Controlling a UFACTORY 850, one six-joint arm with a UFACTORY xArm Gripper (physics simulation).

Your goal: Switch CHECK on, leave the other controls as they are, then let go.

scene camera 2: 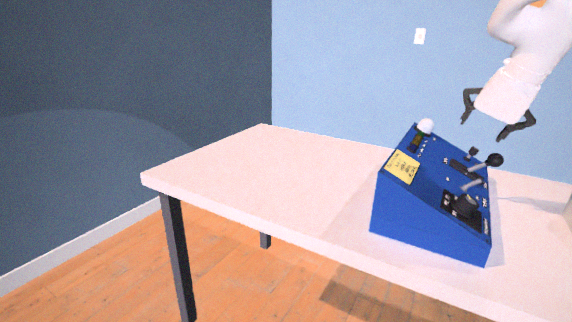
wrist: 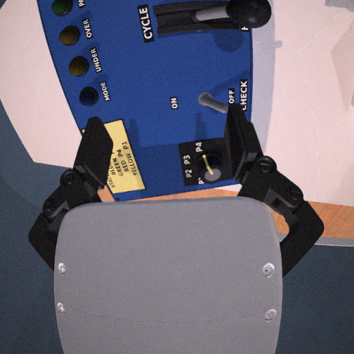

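The blue sloped console [scene camera 2: 415, 210] [wrist: 145, 75] stands on the table. Its CHECK switch [scene camera 2: 471, 184] [wrist: 215, 103] is a small metal toggle, leaning toward the OFF label [wrist: 231, 96] and away from the ON label [wrist: 174, 103]. My gripper [scene camera 2: 482, 130] [wrist: 164, 121] is open and empty, above the console and apart from it in the scene view. In the wrist view the right finger overlaps the toggle's tip and hides part of it; whether they touch cannot be told there.
The CYCLE lever with a black ball [scene camera 2: 494, 160] [wrist: 250, 12] and the rotary knob [scene camera 2: 465, 205] [wrist: 210, 165] flank the toggle. A small black control [scene camera 2: 472, 152] stands beyond the lever. A white dome [scene camera 2: 425, 126] and a yellow note [scene camera 2: 402, 166] [wrist: 131, 172] are on the console.
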